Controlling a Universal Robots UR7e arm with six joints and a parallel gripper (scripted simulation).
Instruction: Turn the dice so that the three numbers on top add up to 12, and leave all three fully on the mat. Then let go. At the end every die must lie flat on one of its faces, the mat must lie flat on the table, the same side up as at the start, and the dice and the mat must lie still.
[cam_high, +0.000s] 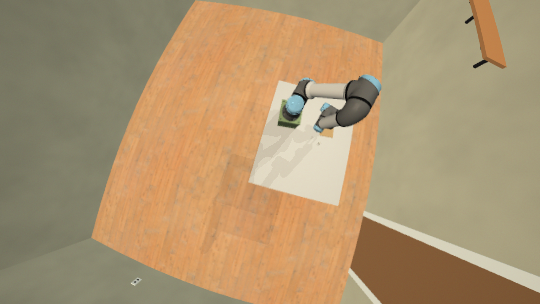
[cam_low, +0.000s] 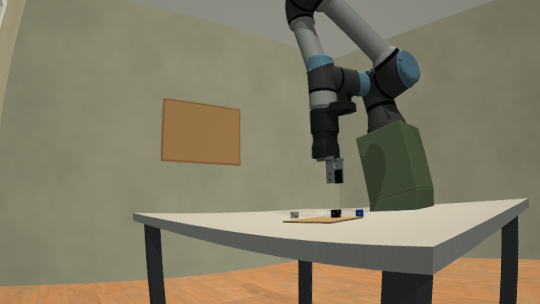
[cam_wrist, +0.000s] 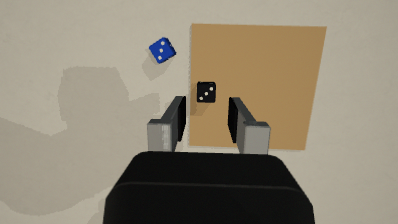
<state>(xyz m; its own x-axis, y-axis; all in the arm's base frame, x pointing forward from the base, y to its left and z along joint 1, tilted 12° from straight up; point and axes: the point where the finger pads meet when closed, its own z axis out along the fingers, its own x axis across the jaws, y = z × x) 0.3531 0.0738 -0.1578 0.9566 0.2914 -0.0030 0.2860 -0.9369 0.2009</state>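
The white die lies 30 mm ahead of my hand, 150 mm to the right of it and 100 mm below it. The rest, counted from my hand: blue die (60 mm behind, 30 mm to the left, 100 mm below); then black die (90 mm below); then tan mat (50 mm ahead, 20 mm to the left, 110 mm below).
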